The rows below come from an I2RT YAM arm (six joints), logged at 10 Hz.
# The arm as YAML. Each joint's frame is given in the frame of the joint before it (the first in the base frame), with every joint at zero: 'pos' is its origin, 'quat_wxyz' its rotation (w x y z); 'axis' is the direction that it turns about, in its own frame. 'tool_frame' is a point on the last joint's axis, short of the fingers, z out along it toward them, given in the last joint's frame.
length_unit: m
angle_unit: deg
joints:
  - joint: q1
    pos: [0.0, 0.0, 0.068]
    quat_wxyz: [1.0, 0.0, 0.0, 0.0]
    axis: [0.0, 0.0, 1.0]
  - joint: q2
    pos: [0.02, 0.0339, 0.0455]
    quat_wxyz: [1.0, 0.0, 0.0, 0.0]
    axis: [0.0, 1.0, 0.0]
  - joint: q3
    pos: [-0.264, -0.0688, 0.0]
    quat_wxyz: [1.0, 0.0, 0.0, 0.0]
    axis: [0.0, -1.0, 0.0]
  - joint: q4
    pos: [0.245, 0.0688, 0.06]
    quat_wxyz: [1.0, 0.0, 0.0, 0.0]
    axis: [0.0, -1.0, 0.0]
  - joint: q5
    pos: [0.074, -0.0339, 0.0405]
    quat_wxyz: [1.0, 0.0, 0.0, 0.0]
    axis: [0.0, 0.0, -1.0]
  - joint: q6
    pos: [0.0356, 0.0, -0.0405]
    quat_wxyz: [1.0, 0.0, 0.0, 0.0]
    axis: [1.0, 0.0, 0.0]
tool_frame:
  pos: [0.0, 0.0, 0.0]
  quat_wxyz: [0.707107, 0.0, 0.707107, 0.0]
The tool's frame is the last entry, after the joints.
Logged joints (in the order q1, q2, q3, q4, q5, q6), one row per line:
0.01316 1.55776 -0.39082 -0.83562 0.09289 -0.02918
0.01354 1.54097 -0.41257 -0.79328 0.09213 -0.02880
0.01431 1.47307 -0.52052 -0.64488 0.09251 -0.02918
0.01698 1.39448 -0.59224 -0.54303 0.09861 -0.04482
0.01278 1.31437 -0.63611 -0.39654 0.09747 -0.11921
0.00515 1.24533 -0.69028 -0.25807 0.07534 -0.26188
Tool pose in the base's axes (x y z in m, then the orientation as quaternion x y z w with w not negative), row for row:
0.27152 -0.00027 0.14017 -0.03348 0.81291 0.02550 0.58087
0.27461 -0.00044 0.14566 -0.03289 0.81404 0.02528 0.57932
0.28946 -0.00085 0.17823 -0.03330 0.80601 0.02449 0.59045
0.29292 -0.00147 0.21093 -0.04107 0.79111 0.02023 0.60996
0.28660 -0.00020 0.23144 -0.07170 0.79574 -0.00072 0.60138
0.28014 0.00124 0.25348 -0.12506 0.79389 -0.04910 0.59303
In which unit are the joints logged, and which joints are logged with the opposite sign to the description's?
The joints are logged in radians. Opposite sign: q1, q3, q4, q5.
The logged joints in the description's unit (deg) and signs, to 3 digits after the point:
-0.754 89.253 22.392 47.877 -5.322 -1.672
-0.776 88.291 23.639 45.452 -5.279 -1.650
-0.820 84.401 29.824 36.949 -5.300 -1.672
-0.973 79.898 33.933 31.113 -5.650 -2.568
-0.732 75.308 36.446 22.720 -5.585 -6.830
-0.295 71.352 39.550 14.786 -4.317 -15.005

